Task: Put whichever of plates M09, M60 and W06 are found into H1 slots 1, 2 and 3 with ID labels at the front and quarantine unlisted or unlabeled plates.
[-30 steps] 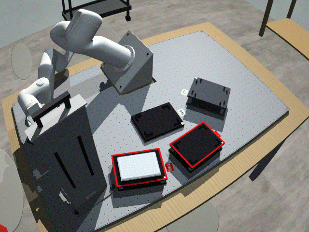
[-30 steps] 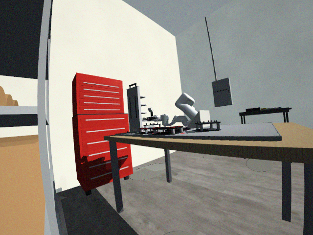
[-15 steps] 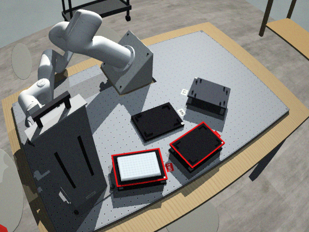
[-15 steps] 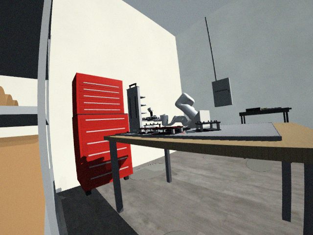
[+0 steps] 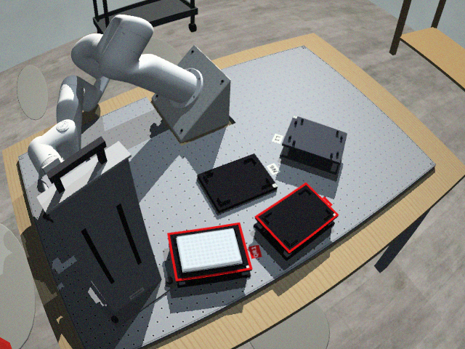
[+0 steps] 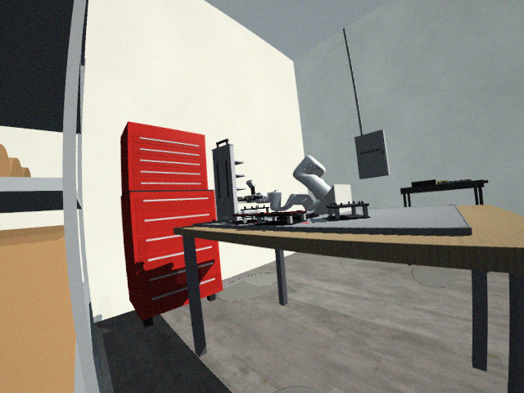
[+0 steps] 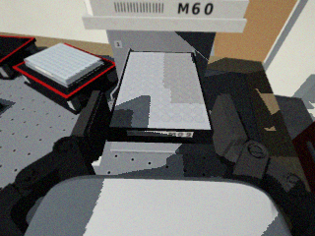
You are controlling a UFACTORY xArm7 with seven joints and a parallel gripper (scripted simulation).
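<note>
Right now the dark-framed plate is 50 mm ahead of my hand, 10 mm to the left of it and 20 mm below it. Round my hand: handle: 150 mm ahead, 30 mm to the left, 320 mm above; plate hotel H1: 150 mm ahead, 30 mm to the left, 80 mm above; white well plate: 160 mm ahead, 220 mm to the left, 80 mm below.
</note>
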